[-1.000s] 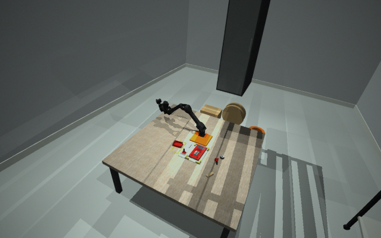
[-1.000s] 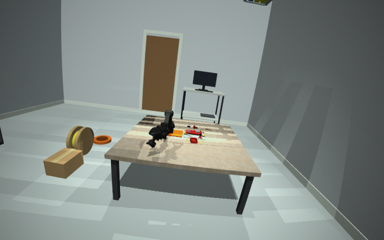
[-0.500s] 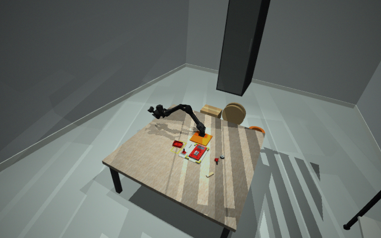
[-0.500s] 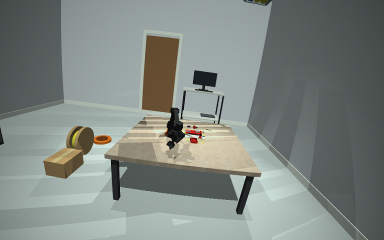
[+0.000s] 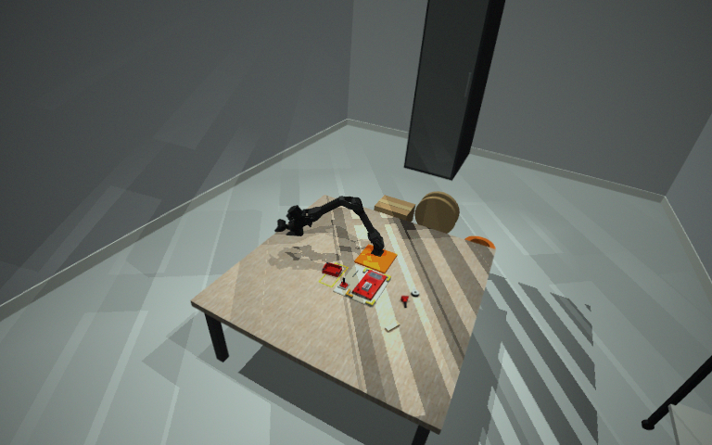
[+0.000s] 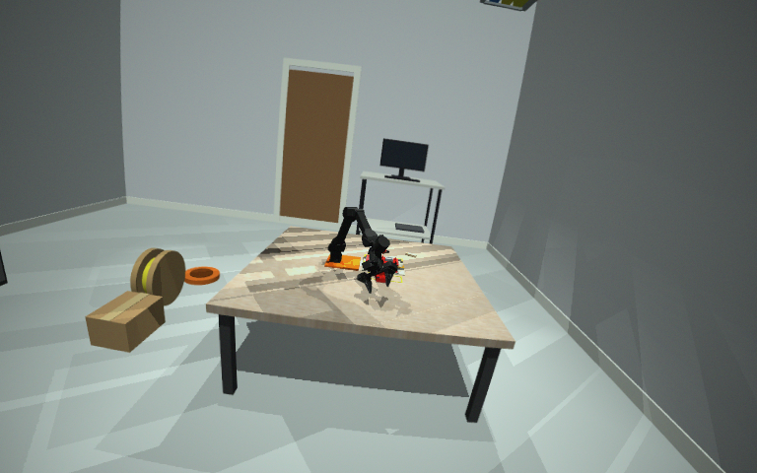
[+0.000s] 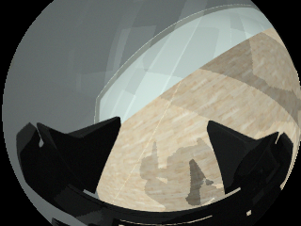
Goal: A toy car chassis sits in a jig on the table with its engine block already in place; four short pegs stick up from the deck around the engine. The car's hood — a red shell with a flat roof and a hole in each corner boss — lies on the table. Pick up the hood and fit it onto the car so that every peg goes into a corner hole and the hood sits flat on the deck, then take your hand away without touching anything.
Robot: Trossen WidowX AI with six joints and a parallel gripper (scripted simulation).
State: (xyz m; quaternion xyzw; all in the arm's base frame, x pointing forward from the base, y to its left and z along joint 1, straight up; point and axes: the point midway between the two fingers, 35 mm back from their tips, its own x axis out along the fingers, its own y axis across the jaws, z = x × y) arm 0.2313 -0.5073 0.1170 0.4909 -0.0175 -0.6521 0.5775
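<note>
Now: the red hood 37 cm to the left of my gripper tip, 10 cm below it and 4 cm ahead of it. The rest, counted from my gripper tip: tan block (81 cm to the left, 26 cm ahead, 10 cm below).
</note>
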